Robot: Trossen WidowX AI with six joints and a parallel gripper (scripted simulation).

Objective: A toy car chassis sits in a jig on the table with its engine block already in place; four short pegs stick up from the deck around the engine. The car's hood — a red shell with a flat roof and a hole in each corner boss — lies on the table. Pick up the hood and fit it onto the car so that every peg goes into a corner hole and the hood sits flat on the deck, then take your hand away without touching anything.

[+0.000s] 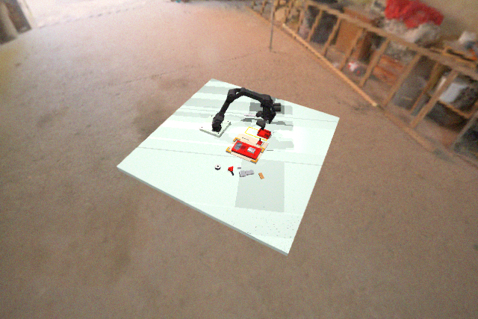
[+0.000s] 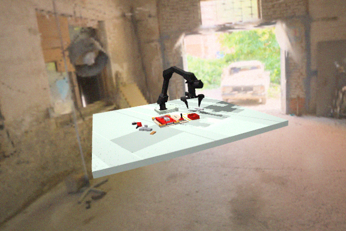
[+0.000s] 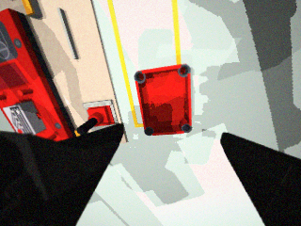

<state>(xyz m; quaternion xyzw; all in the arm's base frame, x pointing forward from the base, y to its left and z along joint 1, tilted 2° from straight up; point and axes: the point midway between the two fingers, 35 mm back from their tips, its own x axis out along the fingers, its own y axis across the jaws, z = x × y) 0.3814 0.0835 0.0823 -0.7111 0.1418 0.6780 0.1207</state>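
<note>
The red hood lies 80 mm below my gripper tip and 10 mm behind it. Also, from my gripper tip: grey bar: 190 mm to the left, 180 mm behind, 80 mm below.
</note>
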